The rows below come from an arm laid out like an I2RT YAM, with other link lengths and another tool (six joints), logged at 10 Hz.
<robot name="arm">
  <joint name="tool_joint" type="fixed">
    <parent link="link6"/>
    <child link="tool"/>
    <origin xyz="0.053 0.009 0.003" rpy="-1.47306 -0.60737 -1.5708"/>
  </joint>
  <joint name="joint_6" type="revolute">
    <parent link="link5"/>
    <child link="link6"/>
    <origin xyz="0.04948 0 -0.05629" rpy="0 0 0"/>
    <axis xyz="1 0 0"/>
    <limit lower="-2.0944" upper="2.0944"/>
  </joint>
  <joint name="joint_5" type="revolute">
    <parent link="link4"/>
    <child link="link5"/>
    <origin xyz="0.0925 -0.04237 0.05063" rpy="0 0 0"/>
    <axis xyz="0 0 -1"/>
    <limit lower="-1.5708" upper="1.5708"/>
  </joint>
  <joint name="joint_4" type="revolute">
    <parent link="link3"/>
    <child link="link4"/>
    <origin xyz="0.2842 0.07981 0.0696" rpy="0 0 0"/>
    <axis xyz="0 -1 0"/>
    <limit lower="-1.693" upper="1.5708"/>
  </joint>
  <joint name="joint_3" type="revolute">
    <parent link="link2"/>
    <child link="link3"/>
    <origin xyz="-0.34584 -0.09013 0" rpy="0 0 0"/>
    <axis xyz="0 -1 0"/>
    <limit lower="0" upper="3.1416"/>
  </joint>
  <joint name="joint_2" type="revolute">
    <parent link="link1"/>
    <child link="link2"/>
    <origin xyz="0.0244 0.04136 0.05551" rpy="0 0 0"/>
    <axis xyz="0 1 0"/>
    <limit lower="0" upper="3.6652"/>
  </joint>
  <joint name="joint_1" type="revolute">
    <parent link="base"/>
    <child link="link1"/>
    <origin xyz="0 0 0.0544" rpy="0 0 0"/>
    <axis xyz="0 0 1"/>
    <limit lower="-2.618" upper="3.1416"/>
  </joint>
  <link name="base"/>
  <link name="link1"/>
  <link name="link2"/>
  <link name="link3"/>
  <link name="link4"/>
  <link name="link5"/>
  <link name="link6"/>
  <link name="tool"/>
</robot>
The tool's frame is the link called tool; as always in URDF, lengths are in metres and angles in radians.
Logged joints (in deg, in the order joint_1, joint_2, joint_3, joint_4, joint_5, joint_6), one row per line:
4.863, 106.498, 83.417, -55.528, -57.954, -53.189
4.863, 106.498, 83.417, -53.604, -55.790, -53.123
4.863, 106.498, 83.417, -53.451, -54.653, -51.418
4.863, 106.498, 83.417, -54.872, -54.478, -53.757
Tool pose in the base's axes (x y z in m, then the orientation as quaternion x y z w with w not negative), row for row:
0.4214, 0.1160, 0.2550, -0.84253, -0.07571, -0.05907, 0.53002
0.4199, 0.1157, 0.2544, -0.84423, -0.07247, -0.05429, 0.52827
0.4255, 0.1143, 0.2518, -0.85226, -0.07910, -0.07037, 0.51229
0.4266, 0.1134, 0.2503, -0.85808, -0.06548, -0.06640, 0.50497
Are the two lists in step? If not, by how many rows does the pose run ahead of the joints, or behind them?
The pose runs 1 row behind the joints: the pose in row i belongs to the joints in row i - 1.
